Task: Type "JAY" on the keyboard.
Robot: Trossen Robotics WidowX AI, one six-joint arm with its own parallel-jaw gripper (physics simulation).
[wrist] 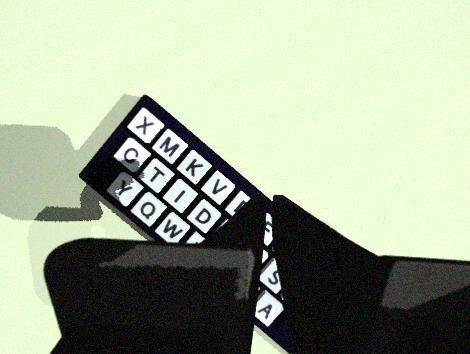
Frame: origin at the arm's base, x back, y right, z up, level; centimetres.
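Seen in the pictures: gripper, fingertip midpoint: [267,204].
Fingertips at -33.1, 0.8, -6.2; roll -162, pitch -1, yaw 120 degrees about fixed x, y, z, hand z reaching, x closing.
Pixels of each thing's top centre, then the offset from my fingertips to it, as dx, dy, dz. "pt": a spot on its surface instead. Level surfaces: height alone.
- keyboard, surface spot: [101,166] pt +4.1, -9.1, -5.6
- Y key, top centre: [123,189] +4.4, -7.0, -5.1
- pale green surface, surface height: dz -6.9
- S key, top centre: [275,277] +4.0, +3.7, -5.1
- F key, top centre: [265,228] +1.8, +1.6, -5.1
The keyboard [101,166] is a dark slab with white letter keys, lying diagonally from upper left to lower right in the wrist view. The A key [266,310] shows low in the narrow gap between the fingers. The Y key [123,188] is at the left end, partly in shadow. The J key does not show; the right part of the keyboard is hidden behind the fingers. My gripper [267,204] is shut with nothing seen between its fingertips, and its fingers overlap the keyboard's middle and right part in the view. Contact with any key cannot be told.
The keyboard lies on a pale green surface [325,90]. Grey shadows fall on that surface at the left and across the keyboard's left end. The S key [273,275] and part of the F key [268,228] also show between the dark fingers.
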